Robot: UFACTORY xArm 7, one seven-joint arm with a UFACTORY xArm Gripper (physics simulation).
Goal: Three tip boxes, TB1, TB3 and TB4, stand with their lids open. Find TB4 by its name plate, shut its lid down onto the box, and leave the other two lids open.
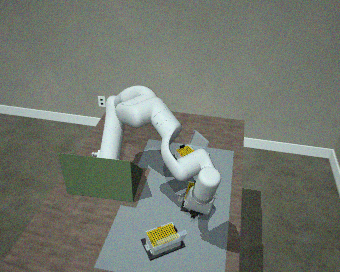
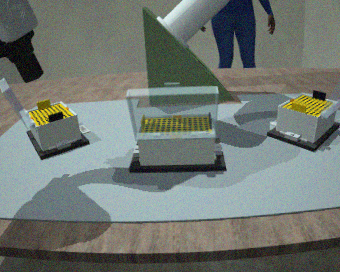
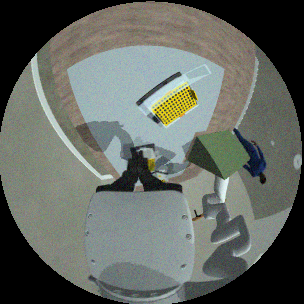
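Pixels of known places: gripper, fingertip midpoint: (image 1: 193,215) (image 2: 34,78) (image 3: 138,156); arm's base at its link origin: (image 1: 108,161) (image 2: 172,33) (image 3: 222,163).
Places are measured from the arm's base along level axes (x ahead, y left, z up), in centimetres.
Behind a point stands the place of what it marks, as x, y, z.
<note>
Three tip boxes stand with lids up. The near box (image 1: 164,240) {34.1, -34.6, -2.7} (image 2: 55,131) {36.9, -23.2, -13.0} (image 3: 175,104) has its clear lid (image 2: 15,101) {40.6, -28.1, -5.1} (image 3: 199,73) {33.3, -34.8, -2.6} leaning outward. The middle box (image 1: 190,186) {38.3, 3.6, -11.3} (image 2: 176,151) (image 3: 151,163) {38.3, -1.1, -11.1} is partly hidden by the arm and fingers; its lid (image 2: 172,101) {49.6, 0.2, -4.0} stands upright. The far box (image 1: 185,150) (image 2: 306,121) {38.7, 24.7, -12.3} has its lid (image 1: 200,139) {38.7, 33.2, -5.1} (image 2: 334,109) {40.8, 29.1, -9.2} raised. No name plate is readable, so I cannot tell which is TB4. My gripper (image 1: 194,215) {42.9, -22.0, -0.9} (image 2: 33,77) {42.9, -22.0, -0.9} (image 3: 138,156) {42.9, -22.0, -0.9} is shut and empty, above the mat between the near and middle boxes.
A blue-grey mat (image 1: 200,250) {47.4, -25.9, -17.0} (image 2: 200,202) {54.3, 3.4, -17.0} (image 3: 115,75) {45.2, -34.4, -17.0} lies under the boxes on a wooden table (image 1: 40,245) {-17.3, -37.6, -17.3} (image 2: 150,240) {61.0, -3.1, -17.3}. A green block (image 1: 97,177) {-3.0, -7.6, -3.8} (image 2: 167,65) {12.5, -1.4, -6.9} (image 3: 220,152) {5.6, -7.2, -3.7} stands by the arm's base. A person (image 2: 239,35) (image 3: 252,155) stands beyond the table.
</note>
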